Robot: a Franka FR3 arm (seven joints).
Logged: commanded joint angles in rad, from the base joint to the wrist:
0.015, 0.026, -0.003, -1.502, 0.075, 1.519, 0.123
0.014, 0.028, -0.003, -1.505, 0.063, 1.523, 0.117
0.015, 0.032, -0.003, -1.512, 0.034, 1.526, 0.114
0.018, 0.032, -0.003, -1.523, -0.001, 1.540, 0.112
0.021, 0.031, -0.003, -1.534, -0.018, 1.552, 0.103
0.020, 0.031, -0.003, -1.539, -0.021, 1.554, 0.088
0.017, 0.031, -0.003, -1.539, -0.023, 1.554, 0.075
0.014, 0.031, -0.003, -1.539, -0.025, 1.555, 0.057
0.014, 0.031, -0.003, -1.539, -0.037, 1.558, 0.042
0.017, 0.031, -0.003, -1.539, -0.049, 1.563, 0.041
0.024, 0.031, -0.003, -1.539, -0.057, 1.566, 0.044
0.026, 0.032, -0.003, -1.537, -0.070, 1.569, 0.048
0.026, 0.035, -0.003, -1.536, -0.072, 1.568, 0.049
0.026, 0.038, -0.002, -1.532, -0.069, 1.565, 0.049
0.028, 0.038, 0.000, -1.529, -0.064, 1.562, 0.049
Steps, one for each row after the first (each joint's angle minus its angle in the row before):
-0.001, 0.002, 0.000, -0.003, -0.012, 0.004, -0.006
0.001, 0.004, 0.000, -0.007, -0.029, 0.003, -0.003
0.003, 0.000, 0.000, -0.011, -0.035, 0.014, -0.002
0.003, -0.001, 0.000, -0.011, -0.017, 0.012, -0.009
-0.001, 0.000, 0.000, -0.005, -0.003, 0.002, -0.015
-0.003, 0.000, 0.000, 0.000, -0.002, 0.000, -0.013
-0.003, 0.000, 0.000, 0.000, -0.002, 0.001, -0.018
0.000, 0.000, 0.000, 0.000, -0.012, 0.003, -0.015
0.003, 0.000, 0.000, 0.000, -0.012, 0.005, -0.001
0.007, 0.000, 0.000, 0.000, -0.008, 0.003, 0.003
0.002, 0.001, 0.000, 0.002, -0.013, 0.003, 0.004
0.000, 0.003, 0.000, 0.001, -0.002, -0.001, 0.001
0.000, 0.003, 0.001, 0.004, 0.003, -0.003, 0.000
0.002, 0.000, 0.002, 0.003, 0.005, -0.003, 0.000

